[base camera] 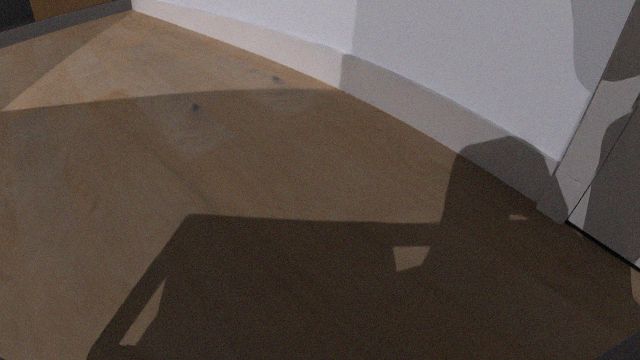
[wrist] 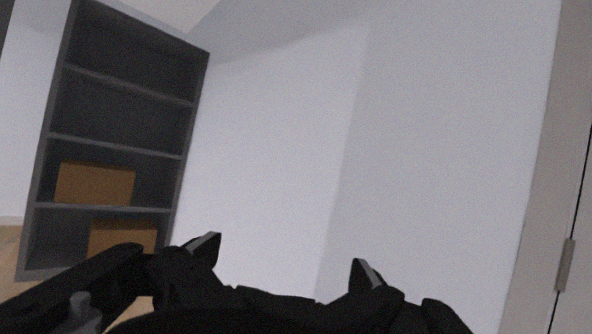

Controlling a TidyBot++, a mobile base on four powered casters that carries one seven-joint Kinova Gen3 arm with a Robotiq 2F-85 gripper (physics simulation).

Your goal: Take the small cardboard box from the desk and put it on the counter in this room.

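Places are measured from the arm's base along level axes (x ahead, y left, z up), in metres.
Pixels of known places: gripper, between the fingertips: [wrist: 284,260].
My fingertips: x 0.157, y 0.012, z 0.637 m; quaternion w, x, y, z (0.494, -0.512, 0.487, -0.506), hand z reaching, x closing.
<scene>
Behind a point stands the place of what it marks.
My gripper [wrist: 284,260] @(x 0.157, y 0.012, z 0.637 m) is open and empty at the bottom of the wrist view, with its two dark fingertips wide apart in front of a pale wall. The small cardboard box on the desk, the desk and the counter do not show in either view. The gripper does not show in the base camera view.
A dark grey shelf unit [wrist: 197,125] stands at the left with two brown boxes, an upper one [wrist: 95,185] @(x 1.590, y 1.463, z 0.276 m) and a lower one [wrist: 124,237] @(x 1.758, y 1.290, z -0.111 m). A wall [base camera: 240,20] @(x 1.119, y 0.196, z -0.307 m) [wrist: 270,160] @(x 1.121, y 0.188, z 0.705 m) runs to a door [wrist: 575,305] @(x 0.400, y -0.479, z 0.567 m) at the right. Shadows lie on the wooden floor [base camera: 300,150] @(x 0.580, y -0.002, z -0.396 m).
</scene>
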